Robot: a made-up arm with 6 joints.
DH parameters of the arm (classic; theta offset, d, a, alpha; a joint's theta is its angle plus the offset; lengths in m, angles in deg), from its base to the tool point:
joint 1: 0 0.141 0 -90
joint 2: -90 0 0.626 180
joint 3: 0 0 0 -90
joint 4: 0 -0.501 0 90
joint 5: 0 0.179 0 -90
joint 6: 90 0 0 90
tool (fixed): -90 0 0 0
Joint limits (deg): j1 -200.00..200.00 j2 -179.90..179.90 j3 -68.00..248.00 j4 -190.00..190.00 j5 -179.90..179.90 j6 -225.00..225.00
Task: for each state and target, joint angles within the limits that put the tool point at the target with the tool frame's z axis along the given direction. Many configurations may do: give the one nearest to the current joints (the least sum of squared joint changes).
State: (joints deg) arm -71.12 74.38 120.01 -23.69 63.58 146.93
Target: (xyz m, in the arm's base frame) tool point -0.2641 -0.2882 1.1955 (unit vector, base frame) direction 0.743 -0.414 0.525
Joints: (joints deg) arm -106.77 27.77 117.35 -18.53 50.55 132.99
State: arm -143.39 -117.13 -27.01 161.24 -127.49 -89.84
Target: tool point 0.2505 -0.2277 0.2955 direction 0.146 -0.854 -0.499
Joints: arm -190.92 -114.82 -62.24 169.72 -109.38 -128.08
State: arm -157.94 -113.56 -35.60 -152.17 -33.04 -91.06
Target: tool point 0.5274 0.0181 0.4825 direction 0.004 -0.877 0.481
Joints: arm -158.21 -103.56 -26.19 -179.15 -69.97 -54.95
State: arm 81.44 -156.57 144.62 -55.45 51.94 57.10
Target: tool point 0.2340 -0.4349 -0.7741 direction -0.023 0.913 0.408
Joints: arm 105.61 -129.03 157.33 -52.75 10.56 39.22
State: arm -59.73 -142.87 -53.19 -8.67 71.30 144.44
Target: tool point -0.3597 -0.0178 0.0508 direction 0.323 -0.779 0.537
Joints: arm -25.13 -159.26 -65.00 19.37 31.06 198.46
